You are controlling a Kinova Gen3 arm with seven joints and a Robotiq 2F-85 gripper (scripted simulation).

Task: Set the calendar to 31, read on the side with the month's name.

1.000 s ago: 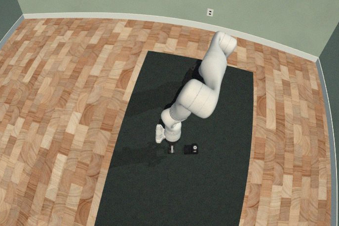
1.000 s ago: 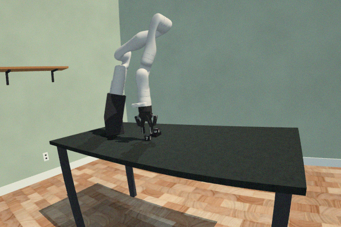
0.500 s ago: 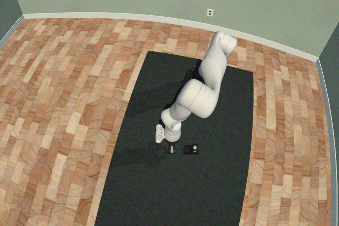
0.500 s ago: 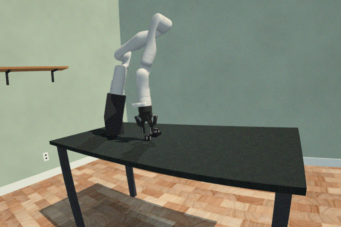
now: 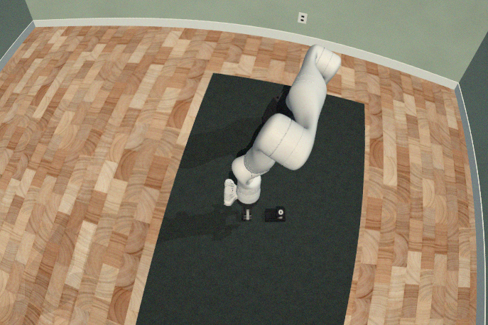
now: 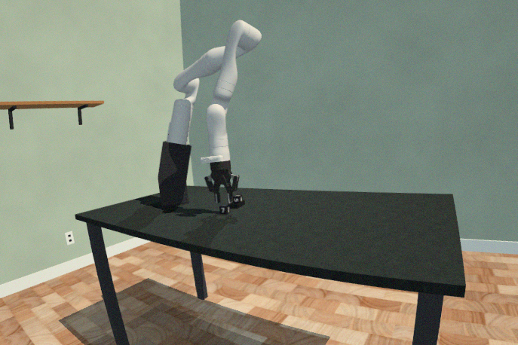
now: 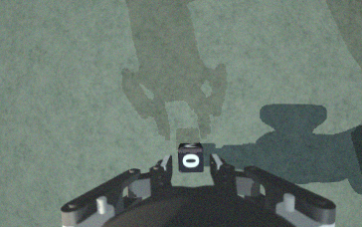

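Right now my hand is 30 mm past the black calendar tray, 100 mm to the right of it and 50 mm above it.
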